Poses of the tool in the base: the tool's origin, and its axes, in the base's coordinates. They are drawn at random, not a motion.
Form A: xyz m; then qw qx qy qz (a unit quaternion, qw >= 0).
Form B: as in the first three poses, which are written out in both.
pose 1, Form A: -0.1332 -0.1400 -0.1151 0.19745 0.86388 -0.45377 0.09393
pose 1, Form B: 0.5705 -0.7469 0.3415 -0.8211 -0.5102 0.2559 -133.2 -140.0 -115.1
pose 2, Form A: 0.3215 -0.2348 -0.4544 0.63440 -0.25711 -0.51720 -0.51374
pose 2, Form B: -0.0629 -0.3859 0.9204 0.9178 0.3399 0.2052 321.5 -234.8 -454.4
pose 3, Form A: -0.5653 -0.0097 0.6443 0.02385 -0.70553 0.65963 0.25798
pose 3, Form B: -0.0033 -0.9185 -0.3955 -0.9431 -0.1286 0.3067 -565.3 -9.7 644.3
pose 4, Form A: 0.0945 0.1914 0.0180 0.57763 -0.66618 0.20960 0.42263
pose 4, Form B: 0.5549 0.2090 -0.8052 -0.7675 -0.2448 -0.5924 94.5 191.4 18.0
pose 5, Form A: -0.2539 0.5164 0.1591 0.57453 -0.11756 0.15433 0.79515
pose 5, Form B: -0.3122 0.8774 -0.3643 -0.9500 -0.2922 0.1103 -253.9 516.4 159.1
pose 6, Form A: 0.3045 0.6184 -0.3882 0.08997 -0.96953 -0.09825 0.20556
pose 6, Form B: 0.8962 0.2275 -0.3809 0.1535 -0.9645 -0.2149 304.5 618.4 -388.2
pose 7, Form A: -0.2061 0.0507 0.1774 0.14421 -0.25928 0.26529 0.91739
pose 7, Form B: -0.8240 0.1270 -0.5522 -0.4022 -0.8177 0.4120 -206.1 50.7 177.4
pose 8, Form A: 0.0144 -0.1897 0.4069 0.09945 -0.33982 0.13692 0.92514
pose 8, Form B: -0.7493 0.0910 -0.6560 -0.2771 -0.9427 0.1858 14.4 -189.7 406.9
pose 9, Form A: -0.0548 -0.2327 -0.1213 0.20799 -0.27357 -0.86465 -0.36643
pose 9, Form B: -0.7638 0.3207 0.5602 0.6255 0.5818 0.5199 -54.8 -232.7 -121.3
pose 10, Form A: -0.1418 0.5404 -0.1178 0.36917 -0.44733 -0.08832 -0.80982
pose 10, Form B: -0.3272 -0.5189 0.7897 0.6769 -0.7118 -0.1872 -141.8 540.4 -117.8
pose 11, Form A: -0.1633 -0.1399 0.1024 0.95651 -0.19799 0.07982 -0.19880
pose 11, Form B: 0.9082 -0.4119 -0.0740 0.3487 0.8426 -0.4105 -163.3 -139.9 102.4
